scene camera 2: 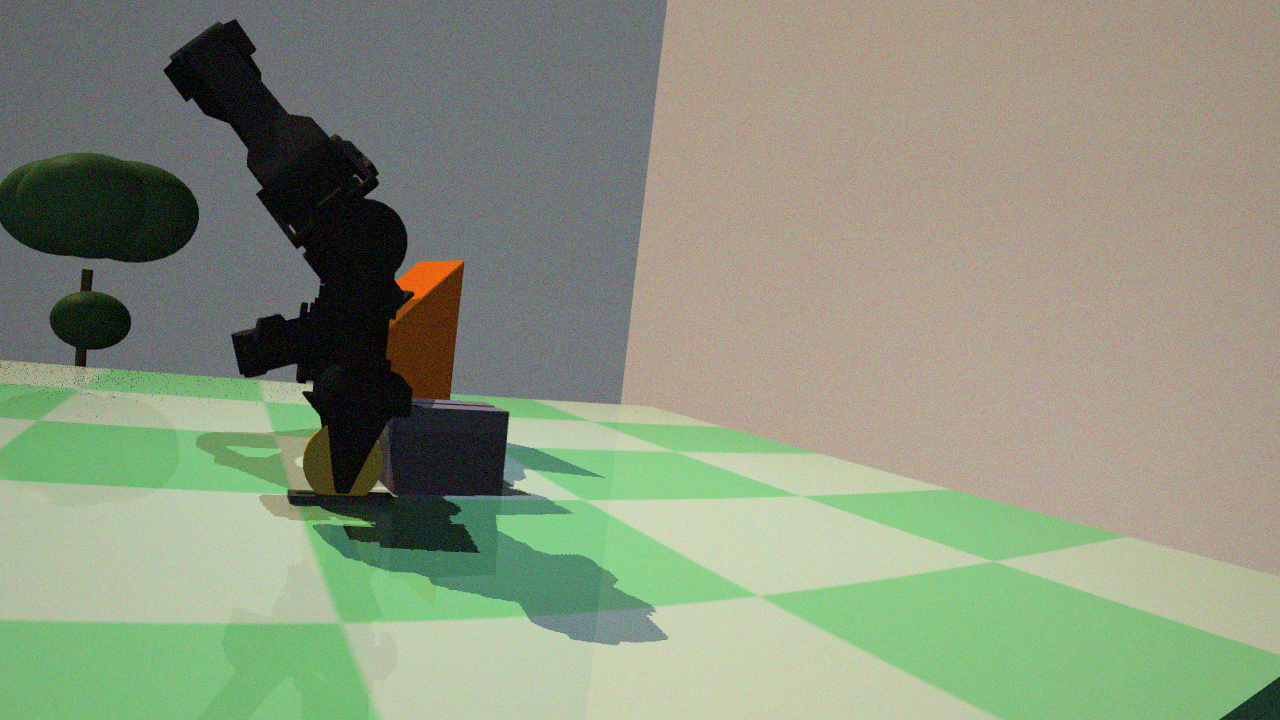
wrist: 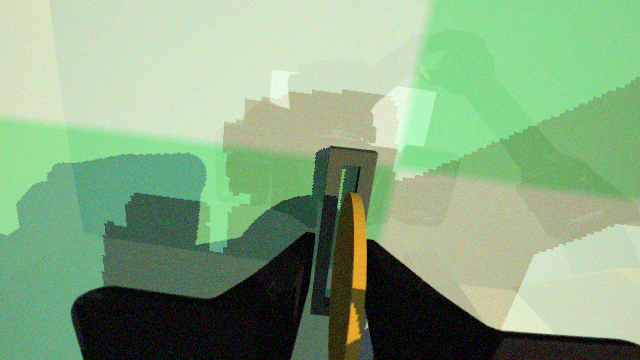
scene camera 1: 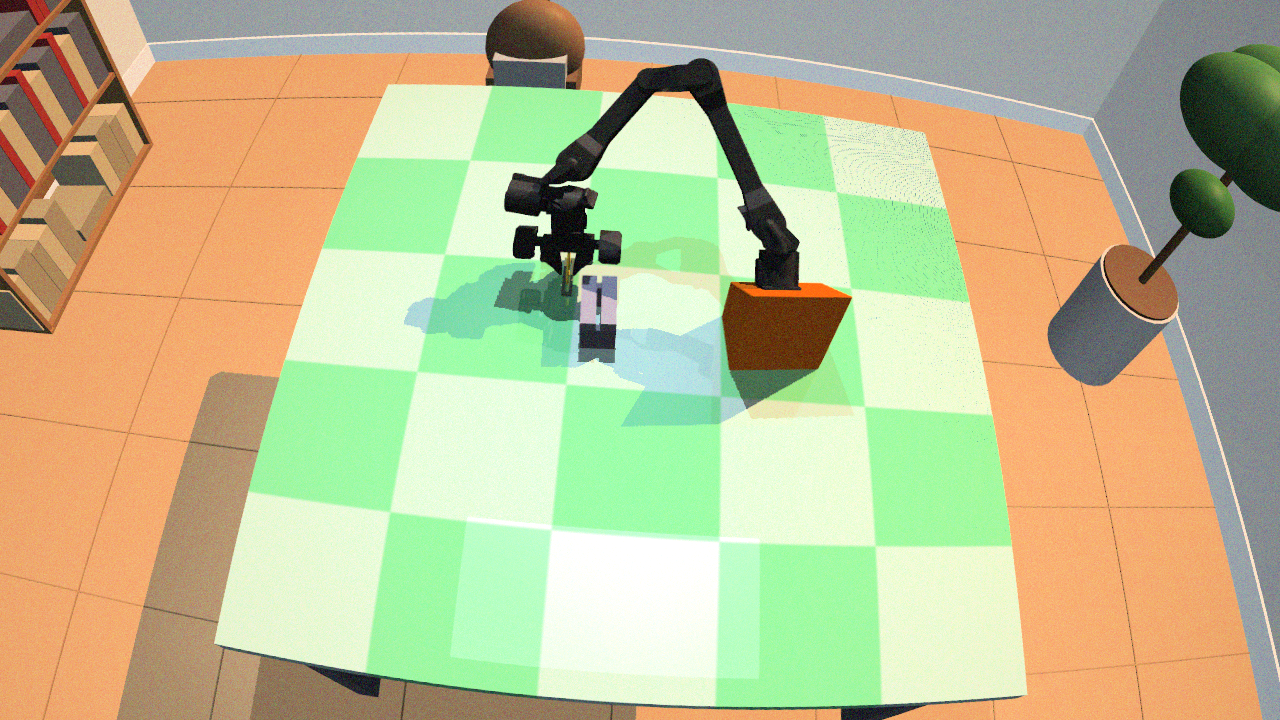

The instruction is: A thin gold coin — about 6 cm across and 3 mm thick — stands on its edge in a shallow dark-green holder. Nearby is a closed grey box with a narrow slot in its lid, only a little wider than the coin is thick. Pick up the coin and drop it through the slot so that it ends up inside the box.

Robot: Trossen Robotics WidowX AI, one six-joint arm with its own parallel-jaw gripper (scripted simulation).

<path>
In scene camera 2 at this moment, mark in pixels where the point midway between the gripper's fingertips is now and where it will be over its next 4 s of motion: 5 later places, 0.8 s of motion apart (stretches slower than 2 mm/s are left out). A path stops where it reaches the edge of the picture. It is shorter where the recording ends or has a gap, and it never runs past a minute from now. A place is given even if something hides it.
My gripper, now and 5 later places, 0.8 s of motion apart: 339, 489; 346, 463; 352, 385; 372, 366; 427, 367; 444, 368
</path>
